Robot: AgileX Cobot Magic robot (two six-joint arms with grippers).
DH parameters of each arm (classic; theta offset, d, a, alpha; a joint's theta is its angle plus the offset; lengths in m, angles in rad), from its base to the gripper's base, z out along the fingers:
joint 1: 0 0.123 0 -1.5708
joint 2: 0.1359 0 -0.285 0
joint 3: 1.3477 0 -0.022 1.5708
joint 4: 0 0.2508 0 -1.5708
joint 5: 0 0 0.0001 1.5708
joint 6: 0 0.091 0 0
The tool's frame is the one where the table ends.
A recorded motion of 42 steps. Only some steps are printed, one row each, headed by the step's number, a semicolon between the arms.
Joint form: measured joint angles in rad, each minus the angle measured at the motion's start. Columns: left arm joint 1, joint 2, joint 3, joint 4, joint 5, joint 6; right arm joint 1, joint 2, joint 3, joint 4, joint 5, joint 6.
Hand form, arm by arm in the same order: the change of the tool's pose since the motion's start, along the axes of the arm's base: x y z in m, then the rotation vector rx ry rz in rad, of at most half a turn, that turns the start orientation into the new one. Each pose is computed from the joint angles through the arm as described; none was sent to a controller.
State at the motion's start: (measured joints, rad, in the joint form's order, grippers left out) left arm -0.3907 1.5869 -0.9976 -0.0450 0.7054 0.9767; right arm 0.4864 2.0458 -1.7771 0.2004 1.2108 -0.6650
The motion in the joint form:
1: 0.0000 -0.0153 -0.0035 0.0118 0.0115 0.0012; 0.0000 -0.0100 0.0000 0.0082 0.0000 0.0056
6: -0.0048 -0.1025 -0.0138 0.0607 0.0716 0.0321; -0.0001 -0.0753 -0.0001 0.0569 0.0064 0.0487
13: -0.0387 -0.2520 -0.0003 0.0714 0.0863 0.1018; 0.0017 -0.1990 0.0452 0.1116 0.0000 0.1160
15: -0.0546 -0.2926 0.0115 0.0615 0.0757 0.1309; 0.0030 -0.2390 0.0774 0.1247 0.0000 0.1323
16: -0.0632 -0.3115 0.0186 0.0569 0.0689 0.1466; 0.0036 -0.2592 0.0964 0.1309 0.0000 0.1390
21: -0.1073 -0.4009 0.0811 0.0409 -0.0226 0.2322; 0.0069 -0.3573 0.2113 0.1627 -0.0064 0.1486
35: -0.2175 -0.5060 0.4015 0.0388 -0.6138 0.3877; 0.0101 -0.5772 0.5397 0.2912 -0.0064 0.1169
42: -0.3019 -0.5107 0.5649 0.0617 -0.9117 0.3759; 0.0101 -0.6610 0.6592 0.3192 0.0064 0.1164
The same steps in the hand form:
1: -0.0014 0.0013 0.0052 0.0070 -0.0108 -0.0071; -0.0014 0.0000 0.0044 0.0122 -0.0036 -0.0068
6: -0.0131 0.0078 0.0318 0.0441 -0.0669 -0.0615; -0.0118 -0.0009 0.0330 0.0867 -0.0206 -0.0533
13: -0.0394 0.0098 0.0691 0.0347 -0.1963 -0.1575; -0.0359 -0.0078 0.0723 0.1832 -0.0453 -0.1188
15: -0.0480 0.0085 0.0767 0.0225 -0.2355 -0.1943; -0.0455 -0.0112 0.0792 0.2003 -0.0396 -0.1334
16: -0.0523 0.0078 0.0798 0.0175 -0.2546 -0.2144; -0.0506 -0.0130 0.0818 0.2069 -0.0350 -0.1395
21: -0.0716 0.0044 0.0878 -0.0056 -0.3794 -0.3201; -0.0764 -0.0227 0.0865 0.2289 -0.0056 -0.1512
35: -0.1003 -0.0075 0.0524 -0.0766 -0.7769 -0.5060; -0.1435 -0.0464 0.0699 0.2769 0.1415 -0.1479
42: -0.1204 -0.0154 0.0266 -0.1561 -0.9097 -0.5706; -0.1694 -0.0579 0.0610 0.2757 0.1962 -0.1533

